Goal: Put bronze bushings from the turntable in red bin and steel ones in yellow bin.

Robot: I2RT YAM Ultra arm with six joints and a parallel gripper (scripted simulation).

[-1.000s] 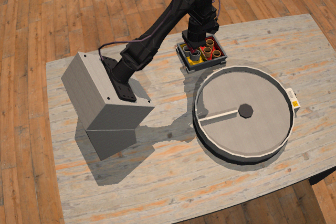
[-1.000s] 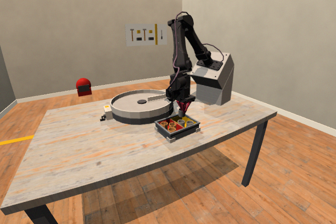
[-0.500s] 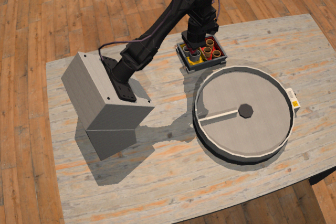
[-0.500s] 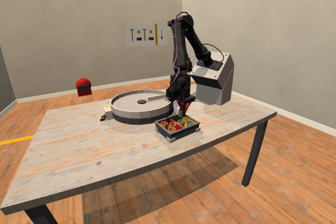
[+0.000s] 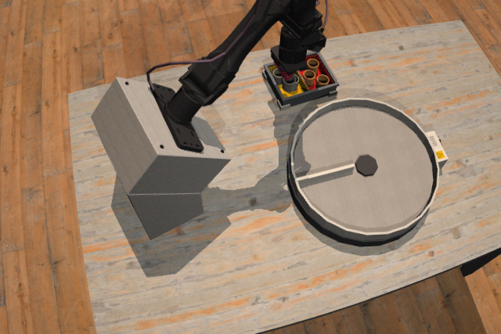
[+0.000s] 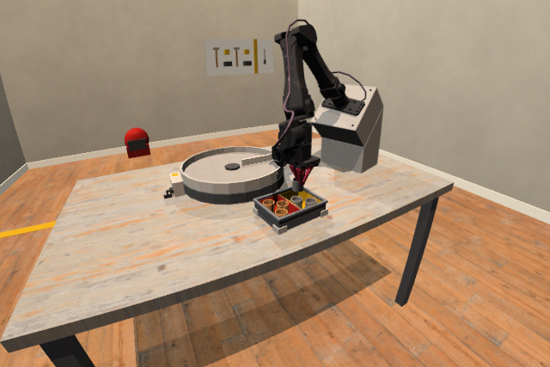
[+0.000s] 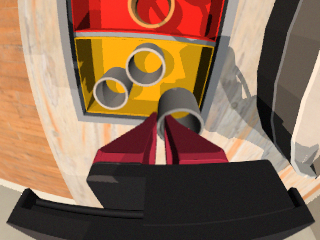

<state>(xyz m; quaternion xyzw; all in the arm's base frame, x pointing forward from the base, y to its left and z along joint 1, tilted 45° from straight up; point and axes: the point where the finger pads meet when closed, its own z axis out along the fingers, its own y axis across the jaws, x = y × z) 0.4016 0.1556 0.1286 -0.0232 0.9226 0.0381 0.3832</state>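
Right now my hand is 20 mm short of the yellow bin, 20 mm to the right of it and 70 mm above it. Round my hand: red bin: 100 mm ahead, 20 mm to the left, 70 mm below; then turntable: 100 mm ahead, 330 mm to the right, 30 mm below; then two-part bin tray: 60 mm ahead, 20 mm to the left, 60 mm below.
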